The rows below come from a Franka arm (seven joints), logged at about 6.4 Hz.
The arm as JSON. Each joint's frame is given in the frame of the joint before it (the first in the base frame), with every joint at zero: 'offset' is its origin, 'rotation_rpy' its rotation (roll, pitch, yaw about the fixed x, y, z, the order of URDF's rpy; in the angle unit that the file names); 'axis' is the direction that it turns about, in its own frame. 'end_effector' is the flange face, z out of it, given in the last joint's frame.
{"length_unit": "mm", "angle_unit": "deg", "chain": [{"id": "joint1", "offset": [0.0, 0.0, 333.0], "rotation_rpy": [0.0, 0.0, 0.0], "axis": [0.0, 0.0, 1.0]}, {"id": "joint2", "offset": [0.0, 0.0, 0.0], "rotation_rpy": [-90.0, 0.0, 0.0], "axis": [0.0, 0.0, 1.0]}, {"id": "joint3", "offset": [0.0, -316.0, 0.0], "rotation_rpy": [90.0, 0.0, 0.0], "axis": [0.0, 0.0, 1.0]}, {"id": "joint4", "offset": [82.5, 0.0, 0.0], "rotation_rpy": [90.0, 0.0, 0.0], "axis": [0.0, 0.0, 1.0]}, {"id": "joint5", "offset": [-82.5, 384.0, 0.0], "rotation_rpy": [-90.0, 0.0, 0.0], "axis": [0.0, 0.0, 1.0]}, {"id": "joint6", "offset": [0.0, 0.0, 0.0], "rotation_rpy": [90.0, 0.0, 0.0], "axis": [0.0, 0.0, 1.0]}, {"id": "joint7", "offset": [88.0, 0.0, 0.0], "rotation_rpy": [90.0, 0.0, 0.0], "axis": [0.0, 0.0, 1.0]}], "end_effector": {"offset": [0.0, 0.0, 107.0], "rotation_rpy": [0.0, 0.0, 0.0]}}
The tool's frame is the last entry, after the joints.
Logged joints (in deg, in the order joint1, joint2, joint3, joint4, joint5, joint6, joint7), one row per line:
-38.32, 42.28, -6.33, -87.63, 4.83, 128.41, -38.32
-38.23, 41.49, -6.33, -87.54, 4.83, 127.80, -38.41
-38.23, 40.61, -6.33, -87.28, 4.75, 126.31, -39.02
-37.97, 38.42, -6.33, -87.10, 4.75, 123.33, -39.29
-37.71, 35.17, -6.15, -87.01, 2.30, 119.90, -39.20
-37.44, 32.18, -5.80, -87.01, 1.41, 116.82, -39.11
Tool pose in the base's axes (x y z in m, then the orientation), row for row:
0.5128, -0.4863, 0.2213, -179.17, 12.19, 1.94
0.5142, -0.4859, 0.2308, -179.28, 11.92, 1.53
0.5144, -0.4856, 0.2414, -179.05, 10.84, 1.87
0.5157, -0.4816, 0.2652, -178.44, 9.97, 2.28
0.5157, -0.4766, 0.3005, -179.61, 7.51, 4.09
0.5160, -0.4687, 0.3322, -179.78, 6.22, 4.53
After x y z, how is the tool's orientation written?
As a rotation vector, in degrees.
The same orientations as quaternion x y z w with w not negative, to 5 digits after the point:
-0.99763, 0.06787, 0.01080, 0.00354
-0.99776, 0.06634, 0.00851, 0.00277
-0.99810, 0.06043, 0.01042, 0.00534
-0.99830, 0.05578, 0.01276, 0.01106
-0.99887, 0.04177, 0.02275, 0.00163
-0.99909, 0.03457, 0.02517, 0.00048

